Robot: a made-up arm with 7 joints. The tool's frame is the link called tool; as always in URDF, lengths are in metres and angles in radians. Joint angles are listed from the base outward. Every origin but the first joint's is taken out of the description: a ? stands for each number. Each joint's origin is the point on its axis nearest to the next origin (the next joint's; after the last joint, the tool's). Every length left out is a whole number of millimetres.
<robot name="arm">
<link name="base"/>
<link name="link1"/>
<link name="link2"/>
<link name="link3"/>
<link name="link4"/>
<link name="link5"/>
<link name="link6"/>
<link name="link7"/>
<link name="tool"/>
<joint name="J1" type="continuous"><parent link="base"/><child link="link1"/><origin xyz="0 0.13 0"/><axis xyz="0 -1 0"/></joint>
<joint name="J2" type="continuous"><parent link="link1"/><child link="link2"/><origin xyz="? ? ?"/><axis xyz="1 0 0"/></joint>
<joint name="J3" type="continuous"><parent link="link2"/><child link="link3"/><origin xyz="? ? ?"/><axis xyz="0 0 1"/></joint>
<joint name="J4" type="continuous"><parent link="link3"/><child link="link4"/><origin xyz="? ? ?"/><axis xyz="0 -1 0"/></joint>
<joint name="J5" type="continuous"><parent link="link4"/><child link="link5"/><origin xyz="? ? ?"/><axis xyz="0 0 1"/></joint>
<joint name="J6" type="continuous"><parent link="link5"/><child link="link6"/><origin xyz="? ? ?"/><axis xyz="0 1 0"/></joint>
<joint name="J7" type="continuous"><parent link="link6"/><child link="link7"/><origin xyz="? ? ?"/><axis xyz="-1 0 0"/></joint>
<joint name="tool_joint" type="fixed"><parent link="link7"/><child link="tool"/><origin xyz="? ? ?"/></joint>
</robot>
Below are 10 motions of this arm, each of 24 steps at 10 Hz.
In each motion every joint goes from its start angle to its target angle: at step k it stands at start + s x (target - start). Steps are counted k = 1, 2, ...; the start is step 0. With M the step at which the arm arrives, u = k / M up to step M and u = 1 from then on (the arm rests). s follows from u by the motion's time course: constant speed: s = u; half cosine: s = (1 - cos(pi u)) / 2; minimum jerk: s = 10 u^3 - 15 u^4 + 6 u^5.
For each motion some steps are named. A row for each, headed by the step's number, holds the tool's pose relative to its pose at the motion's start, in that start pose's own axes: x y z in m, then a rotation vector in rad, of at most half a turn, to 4 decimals.
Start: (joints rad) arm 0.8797 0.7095 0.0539 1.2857 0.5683 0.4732 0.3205
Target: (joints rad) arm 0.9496 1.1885 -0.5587 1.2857 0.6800 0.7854 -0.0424
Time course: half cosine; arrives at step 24
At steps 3, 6, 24:
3: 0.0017 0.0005 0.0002 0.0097 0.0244 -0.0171
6: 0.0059 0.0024 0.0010 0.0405 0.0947 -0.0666
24: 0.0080 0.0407 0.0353 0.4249 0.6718 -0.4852

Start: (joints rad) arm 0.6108 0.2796 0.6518 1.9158 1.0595 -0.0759 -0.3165
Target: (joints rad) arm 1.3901 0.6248 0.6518 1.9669 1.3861 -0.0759 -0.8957
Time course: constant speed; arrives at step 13
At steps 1, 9, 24:
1: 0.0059 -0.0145 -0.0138 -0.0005 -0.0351 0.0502
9: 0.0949 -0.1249 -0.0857 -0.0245 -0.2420 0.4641
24: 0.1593 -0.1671 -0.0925 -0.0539 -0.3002 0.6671

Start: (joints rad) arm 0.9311 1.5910 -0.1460 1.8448 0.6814 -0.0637 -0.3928
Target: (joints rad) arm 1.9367 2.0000 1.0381 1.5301 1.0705 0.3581 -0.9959
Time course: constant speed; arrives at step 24
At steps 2, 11, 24:
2: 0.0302 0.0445 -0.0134 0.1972 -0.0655 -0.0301
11: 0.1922 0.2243 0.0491 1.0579 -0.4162 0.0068
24: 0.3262 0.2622 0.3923 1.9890 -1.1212 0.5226

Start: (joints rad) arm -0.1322 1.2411 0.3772 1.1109 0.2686 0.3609 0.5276
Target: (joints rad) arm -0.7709 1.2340 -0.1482 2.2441 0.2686 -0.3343 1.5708
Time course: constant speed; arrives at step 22
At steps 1, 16, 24:
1: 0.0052 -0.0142 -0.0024 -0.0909 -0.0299 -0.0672
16: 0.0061 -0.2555 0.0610 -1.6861 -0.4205 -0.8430
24: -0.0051 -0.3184 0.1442 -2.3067 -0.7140 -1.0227

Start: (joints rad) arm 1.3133 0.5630 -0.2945 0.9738 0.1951 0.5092 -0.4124
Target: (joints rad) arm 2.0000 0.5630 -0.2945 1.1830 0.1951 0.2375 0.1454
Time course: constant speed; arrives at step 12
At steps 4, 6, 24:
4: 0.1119 0.0431 0.0108 -0.1186 -0.3316 0.1648
6: 0.1630 0.0704 0.0253 -0.1697 -0.5097 0.2193
24: 0.2866 0.1680 0.1017 -0.2698 -1.0723 0.2629

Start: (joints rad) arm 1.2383 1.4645 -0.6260 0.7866 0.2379 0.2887 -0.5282
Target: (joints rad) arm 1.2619 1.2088 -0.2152 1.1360 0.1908 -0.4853 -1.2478
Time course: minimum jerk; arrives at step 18
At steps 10, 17, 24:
10: 0.0883 -0.0045 0.0273 0.4504 -0.4003 0.7114
17: 0.1324 0.0119 0.0464 0.7768 -0.4898 1.2599
24: 0.1326 0.0120 0.0465 0.7781 -0.4898 1.2622

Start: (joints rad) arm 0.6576 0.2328 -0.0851 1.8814 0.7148 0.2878 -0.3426
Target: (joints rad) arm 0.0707 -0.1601 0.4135 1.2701 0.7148 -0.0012 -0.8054
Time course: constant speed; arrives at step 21
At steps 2, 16, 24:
2: -0.0228 0.0178 0.0047 0.1389 0.0447 0.0440
16: -0.1904 0.1199 0.1489 1.1733 0.4306 0.2018
24: -0.2365 0.1295 0.2445 1.5602 0.5908 0.1886

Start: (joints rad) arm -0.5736 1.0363 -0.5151 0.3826 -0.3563 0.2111 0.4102
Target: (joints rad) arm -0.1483 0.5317 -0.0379 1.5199 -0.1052 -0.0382 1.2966
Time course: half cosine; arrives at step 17
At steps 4, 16, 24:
4: 0.0676 0.0111 0.0202 -0.0692 -0.2726 0.0441
16: 0.2228 0.1129 0.3592 0.1042 -1.8433 -0.4243
24: 0.2216 0.1132 0.3627 0.1132 -1.8533 -0.4343

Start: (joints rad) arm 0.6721 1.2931 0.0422 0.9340 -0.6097 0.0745 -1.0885
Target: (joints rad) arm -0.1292 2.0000 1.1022 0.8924 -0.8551 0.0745 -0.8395
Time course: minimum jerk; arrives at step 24
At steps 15, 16, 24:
15: -0.0441 0.1245 -0.2221 0.2707 -0.2615 -0.3314
16: -0.0308 0.1344 -0.2415 0.3010 -0.2854 -0.3336
24: 0.0261 0.1622 -0.2948 0.3942 -0.3554 -0.3069

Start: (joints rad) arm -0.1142 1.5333 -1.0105 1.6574 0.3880 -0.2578 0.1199
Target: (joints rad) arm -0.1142 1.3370 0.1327 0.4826 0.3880 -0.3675 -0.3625
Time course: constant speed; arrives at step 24
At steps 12, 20, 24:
12: -0.0719 0.1393 0.0834 0.9651 0.2107 -0.0126
20: -0.1270 0.1465 0.1738 1.5868 0.3860 0.1512
24: -0.1572 0.1195 0.2090 1.8698 0.4985 0.2902

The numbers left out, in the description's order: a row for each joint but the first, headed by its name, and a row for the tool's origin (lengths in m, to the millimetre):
J2: 0 0 0
J3: 0 0 -0.302
J4: 0 0 0
J5: 0 0 -0.267
J6: 0 0 0
J7: 0 0 0
tool: 0 0 0

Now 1 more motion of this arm.
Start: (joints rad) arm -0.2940 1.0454 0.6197 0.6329 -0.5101 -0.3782 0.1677
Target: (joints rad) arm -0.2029 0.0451 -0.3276 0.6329 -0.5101 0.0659 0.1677
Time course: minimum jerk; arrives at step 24
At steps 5, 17, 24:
5: 0.0058 -0.0412 -0.0009 -0.0831 0.0163 0.0213
17: 0.2556 -0.4420 0.1493 -1.0150 -0.1139 0.1162
24: 0.3291 -0.4786 0.2076 -1.1558 -0.2111 0.1014

